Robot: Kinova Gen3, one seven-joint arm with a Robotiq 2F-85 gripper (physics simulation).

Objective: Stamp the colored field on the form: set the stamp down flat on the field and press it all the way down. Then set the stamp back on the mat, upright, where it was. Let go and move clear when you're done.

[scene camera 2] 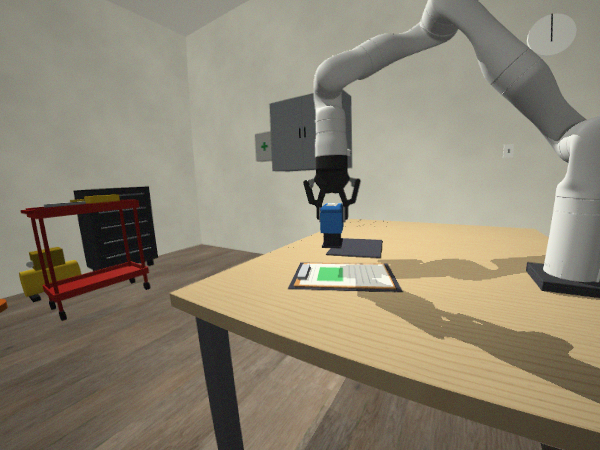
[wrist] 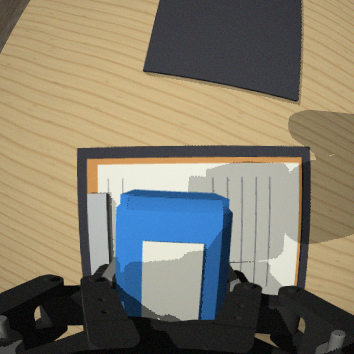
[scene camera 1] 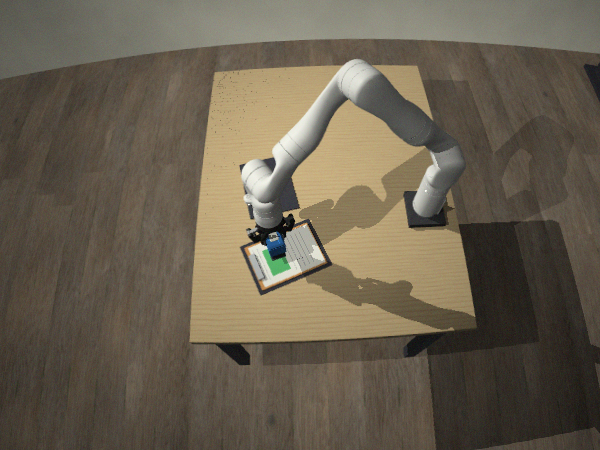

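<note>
The blue stamp with a black base is upright in my gripper, which is shut on it. The stamp hangs a little above the clipboard, apart from it. The form lies on the clipboard. Its green field shows in both scene views; in the wrist view the stamp hides it. The dark mat lies behind the clipboard, with no stamp on the part that shows.
The clipboard has a grey clip at its left end. The arm's base plate stands at the right of the table. A red cart stands on the floor at the left.
</note>
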